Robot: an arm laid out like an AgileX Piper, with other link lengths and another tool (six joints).
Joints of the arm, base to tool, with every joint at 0 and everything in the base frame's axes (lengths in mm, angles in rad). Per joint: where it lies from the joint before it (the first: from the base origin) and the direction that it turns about. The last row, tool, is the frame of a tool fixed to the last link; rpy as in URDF.
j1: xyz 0.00 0.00 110.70 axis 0 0 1
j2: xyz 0.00 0.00 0.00 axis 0 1 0
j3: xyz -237.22 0.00 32.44 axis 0 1 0
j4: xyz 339.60 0.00 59.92 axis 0.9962 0 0.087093
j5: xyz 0.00 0.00 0.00 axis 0 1 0
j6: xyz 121.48 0.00 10.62 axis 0.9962 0 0.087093
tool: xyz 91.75 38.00 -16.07 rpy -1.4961 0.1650 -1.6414
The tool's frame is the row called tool.
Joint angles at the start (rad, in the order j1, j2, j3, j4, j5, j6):
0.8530, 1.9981, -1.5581, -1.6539, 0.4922, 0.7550
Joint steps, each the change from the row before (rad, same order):
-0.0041, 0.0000, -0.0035, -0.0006, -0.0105, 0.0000
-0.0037, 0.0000, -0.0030, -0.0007, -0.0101, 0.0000
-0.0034, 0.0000, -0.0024, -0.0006, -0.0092, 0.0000
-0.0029, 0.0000, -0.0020, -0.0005, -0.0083, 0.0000
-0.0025, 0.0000, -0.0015, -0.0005, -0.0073, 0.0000
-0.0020, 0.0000, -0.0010, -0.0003, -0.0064, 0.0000
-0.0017, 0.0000, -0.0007, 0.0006, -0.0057, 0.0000
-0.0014, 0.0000, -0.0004, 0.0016, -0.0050, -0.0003
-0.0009, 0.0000, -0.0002, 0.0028, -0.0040, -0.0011
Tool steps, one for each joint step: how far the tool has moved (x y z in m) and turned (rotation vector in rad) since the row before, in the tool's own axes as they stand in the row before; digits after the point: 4 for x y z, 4 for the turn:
0.0012, -0.0010, 0.0010, 0.0056, -0.0036, 0.0027
0.0009, -0.0010, 0.0009, 0.0054, -0.0037, 0.0022
0.0007, -0.0007, 0.0008, 0.0047, -0.0036, 0.0018
0.0005, -0.0006, 0.0006, 0.0043, -0.0034, 0.0016
0.0004, -0.0005, 0.0005, 0.0037, -0.0032, 0.0012
0.0001, -0.0004, 0.0004, 0.0031, -0.0031, 0.0010
-0.0001, -0.0003, 0.0003, 0.0024, -0.0032, 0.0015
-0.0002, -0.0001, 0.0002, 0.0016, -0.0033, 0.0018
-0.0004, -0.0001, 0.0001, 0.0008, -0.0032, 0.0019

